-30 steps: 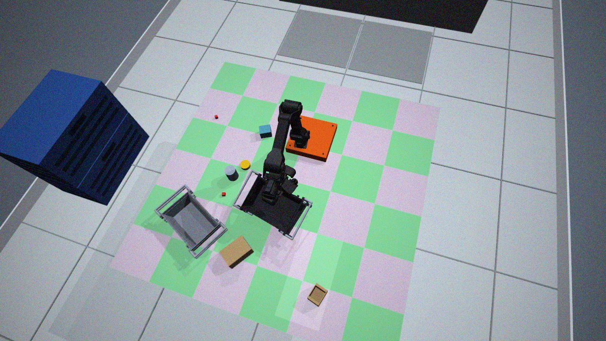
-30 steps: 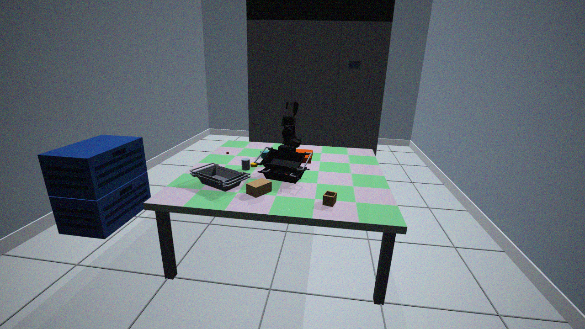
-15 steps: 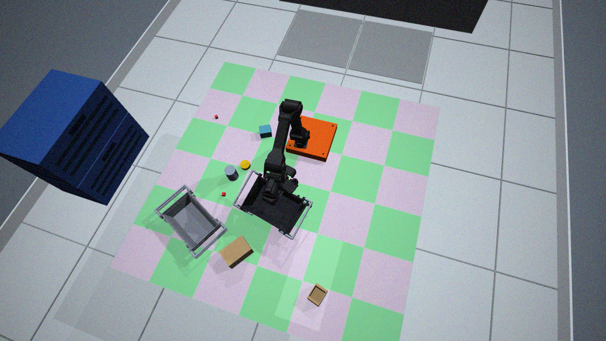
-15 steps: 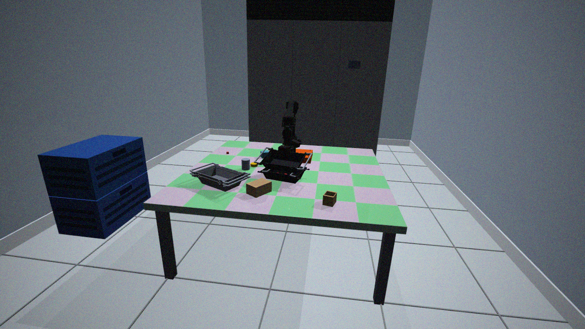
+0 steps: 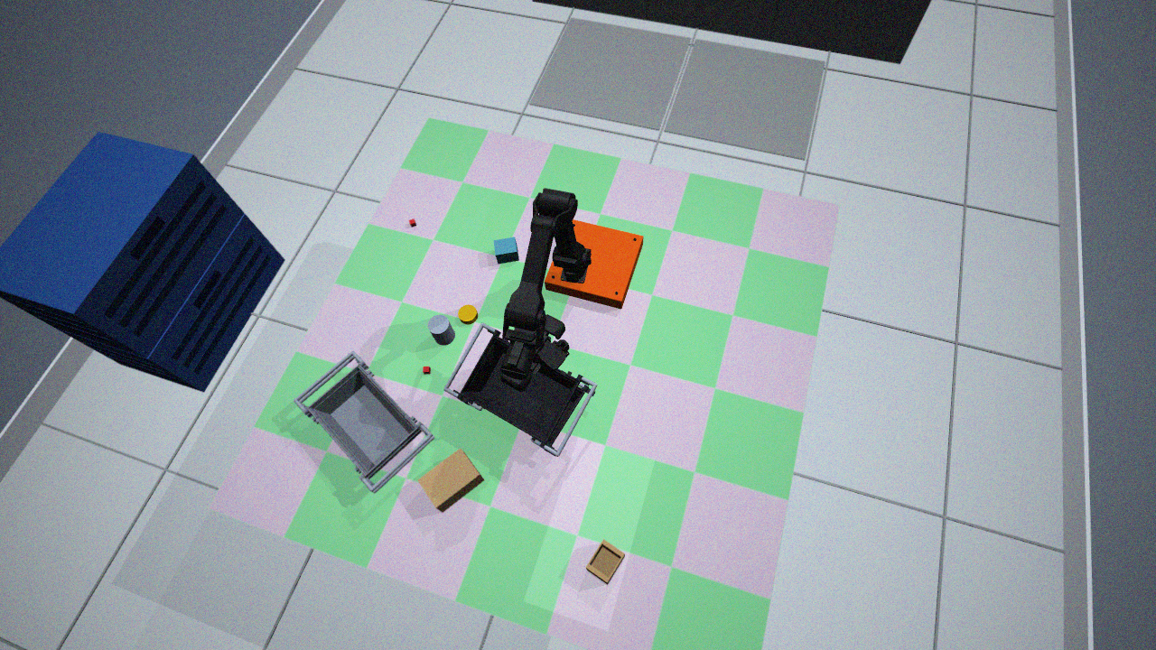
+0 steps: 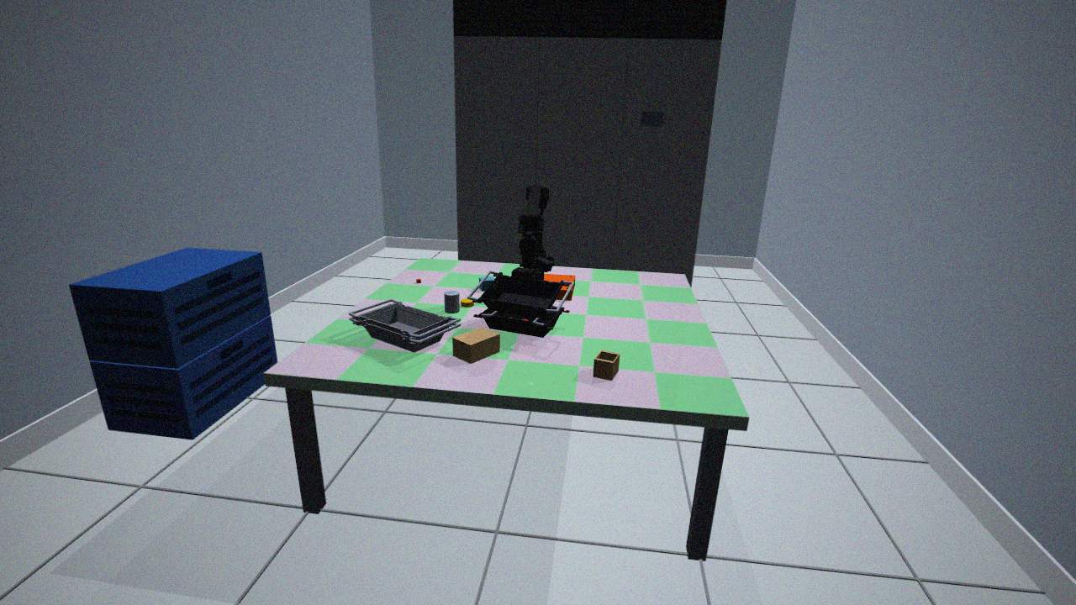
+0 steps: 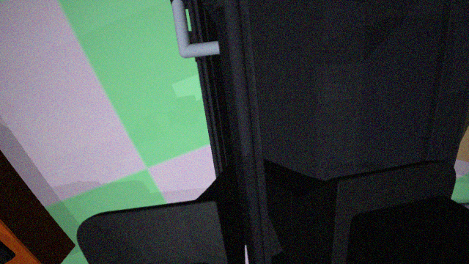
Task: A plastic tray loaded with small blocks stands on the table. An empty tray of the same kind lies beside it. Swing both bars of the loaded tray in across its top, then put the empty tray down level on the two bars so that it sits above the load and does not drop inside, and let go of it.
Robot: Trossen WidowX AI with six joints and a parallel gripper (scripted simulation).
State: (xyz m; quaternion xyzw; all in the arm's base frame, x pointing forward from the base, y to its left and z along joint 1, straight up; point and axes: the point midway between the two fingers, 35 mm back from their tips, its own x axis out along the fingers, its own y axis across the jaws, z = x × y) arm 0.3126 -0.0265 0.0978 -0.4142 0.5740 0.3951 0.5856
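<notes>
Now: gripper tip 70 mm short of the black tray, 20 mm to the left of it and 20 mm below it. Round my gripper tip: grey cylinder: 280 mm to the right, 90 mm behind, 70 mm below; then red block: 300 mm to the right, 100 mm below, 20 mm ahead; then yellow disc: 240 mm to the right, 160 mm behind, 100 mm below.
</notes>
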